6 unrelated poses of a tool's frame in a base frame.
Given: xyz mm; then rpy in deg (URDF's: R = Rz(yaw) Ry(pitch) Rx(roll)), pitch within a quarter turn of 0, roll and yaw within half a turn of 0.
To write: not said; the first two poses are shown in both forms.
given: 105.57, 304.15, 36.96, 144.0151, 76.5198, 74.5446
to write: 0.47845, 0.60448, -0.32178, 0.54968, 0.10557, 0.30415, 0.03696
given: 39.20, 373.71, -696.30, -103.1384, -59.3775, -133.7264
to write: 0.55049, -0.50483, 0.64900, 0.14461, 0.03920, 0.37371, -0.69630
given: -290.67, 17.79, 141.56, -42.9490, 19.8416, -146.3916
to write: 0.04923, 0.39156, -0.85929, 0.32539, -0.29067, 0.01779, 0.14156
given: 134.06, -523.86, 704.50, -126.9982, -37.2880, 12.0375
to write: -0.82833, -0.23077, -0.24019, 0.45046, 0.13406, -0.52386, 0.70450
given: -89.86, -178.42, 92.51, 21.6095, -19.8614, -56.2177
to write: 0.08306, -0.23642, -0.42735, 0.86867, -0.08986, -0.17842, 0.09251
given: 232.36, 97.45, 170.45, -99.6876, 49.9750, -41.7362
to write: -0.55027, 0.50131, 0.09346, 0.66118, 0.23236, 0.09745, 0.17045
